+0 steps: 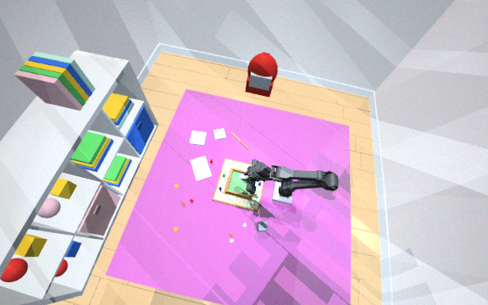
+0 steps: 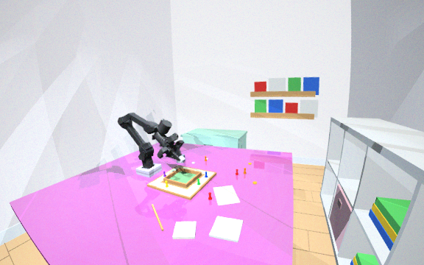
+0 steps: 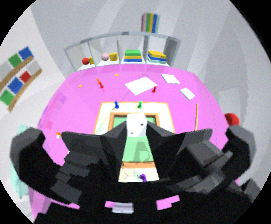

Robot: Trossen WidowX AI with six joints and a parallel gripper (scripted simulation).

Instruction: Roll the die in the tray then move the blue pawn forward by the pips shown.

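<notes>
The white die lies right at my gripper tip. From my gripper tip the other things lie so: green pawn 11 cm ahead, 4 cm to the right, 10 cm below; yellow pawn 5 cm behind, 10 cm to the right, 10 cm below; purple pawn 12 cm behind, 10 cm below.
</notes>
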